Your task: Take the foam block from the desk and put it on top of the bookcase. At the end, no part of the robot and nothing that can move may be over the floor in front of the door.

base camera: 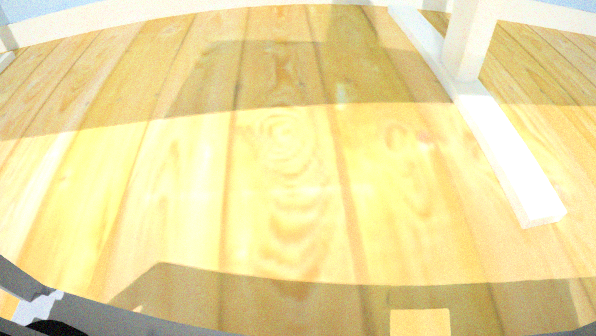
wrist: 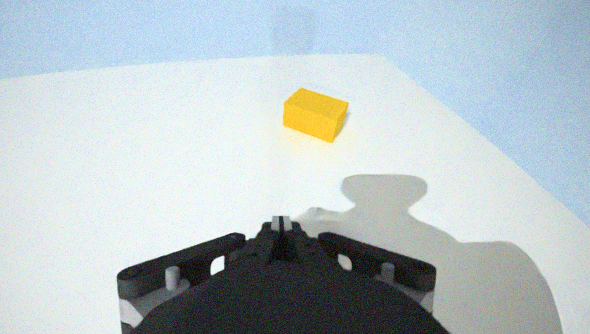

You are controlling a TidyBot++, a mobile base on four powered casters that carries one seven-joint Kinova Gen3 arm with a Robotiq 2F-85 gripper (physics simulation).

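Places are measured from the arm's base along level axes (x ahead, y left, z up), in centimetres.
Pixels of known places: gripper, fingertip midpoint: (wrist: 280, 227).
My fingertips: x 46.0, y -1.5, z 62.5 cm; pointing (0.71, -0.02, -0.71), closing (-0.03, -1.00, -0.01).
For each thing: its top centre in the pictures, then the offset to it from my fingertips. "spot": a spot on its surface instead. Level surfaces: height alone.
- yellow foam block at its top centre: (wrist: 317, 102) dy -6.5, dx +23.0, dz -2.7 cm
- white desk top at its surface level: dz -7.2 cm
- upright leg at a spot on its surface: (base camera: 465, 40) spot: dy -23.6, dx +17.6, dz -91.0 cm
- wooden floor at its surface level: dz -102.2 cm
- white foot at a spot on its surface: (base camera: 5, 60) spot: dy +98.4, dx +28.7, dz -100.3 cm
The yellow foam block (wrist: 315, 115) lies on the white desk top (wrist: 150, 150) in the wrist view, a little right of the middle and near the desk's far right corner. It is turned at a slant. My gripper (wrist: 280, 227) is shut and empty. It is above the desk, on the near side of the block and apart from it. The bookcase and the door do not show in either view.
In the base camera view a white desk foot (base camera: 510, 155) with an upright leg (base camera: 465, 40) stands at the right on the wooden floor (base camera: 280, 175). Part of another white foot (base camera: 5, 60) shows at the far left. A light blue wall (wrist: 150, 30) is behind the desk.
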